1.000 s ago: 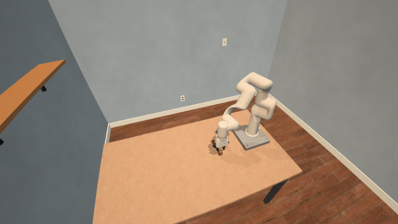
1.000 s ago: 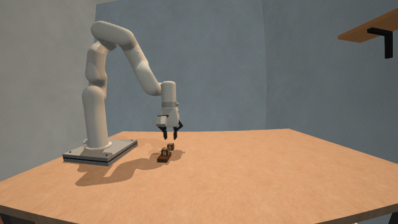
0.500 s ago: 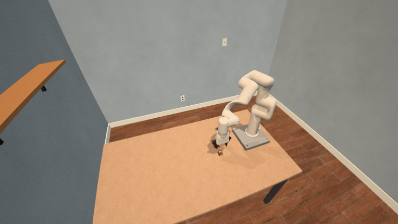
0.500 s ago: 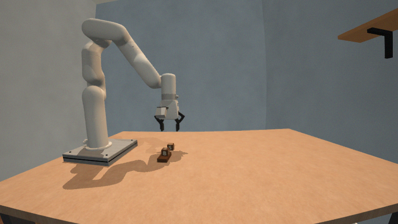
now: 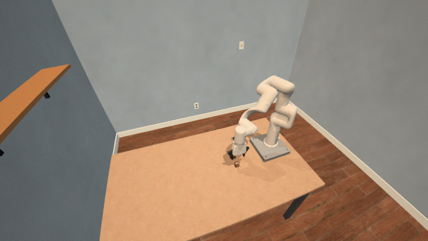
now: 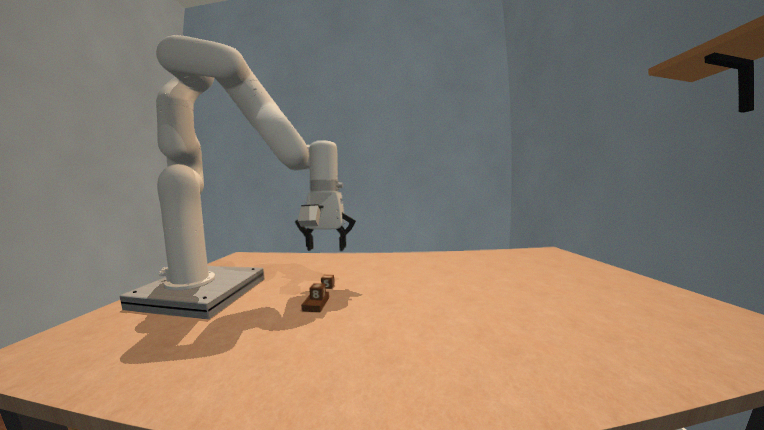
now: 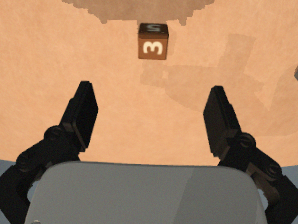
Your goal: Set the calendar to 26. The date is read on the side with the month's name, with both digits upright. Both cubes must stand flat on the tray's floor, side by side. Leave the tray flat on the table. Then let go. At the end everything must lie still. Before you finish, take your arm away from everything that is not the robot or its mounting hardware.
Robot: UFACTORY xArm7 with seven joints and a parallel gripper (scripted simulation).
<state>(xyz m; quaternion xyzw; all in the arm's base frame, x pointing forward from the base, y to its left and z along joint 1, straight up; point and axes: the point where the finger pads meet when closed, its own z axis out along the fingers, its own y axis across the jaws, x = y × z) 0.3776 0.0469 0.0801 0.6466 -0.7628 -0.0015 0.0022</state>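
The brown cube is 9 cm to the right of my hand, 9 cm below it and 2 cm behind it. The rest, counted from my hand: brown tray: 11 cm to the right, 11 cm below, 2 cm behind.
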